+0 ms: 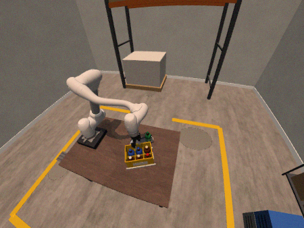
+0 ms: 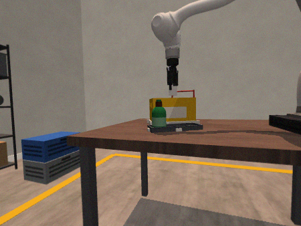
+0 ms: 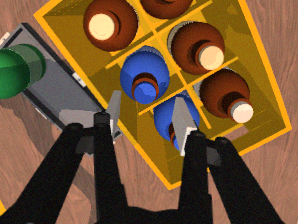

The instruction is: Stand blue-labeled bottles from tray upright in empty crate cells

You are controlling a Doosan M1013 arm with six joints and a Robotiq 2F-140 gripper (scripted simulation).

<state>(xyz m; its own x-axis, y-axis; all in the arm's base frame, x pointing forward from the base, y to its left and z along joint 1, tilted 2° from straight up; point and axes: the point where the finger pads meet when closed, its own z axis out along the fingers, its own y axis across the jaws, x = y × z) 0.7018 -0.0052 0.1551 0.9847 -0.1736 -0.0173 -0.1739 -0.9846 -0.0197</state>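
Right now the yellow crate is 2 cm ahead of my hand, 4 cm to the right of it and 14 cm below it. Round my hand: green-labeled bottle: 2 cm ahead, 22 cm to the left, 14 cm below; tray: 5 cm behind, 17 cm to the left, 21 cm below.
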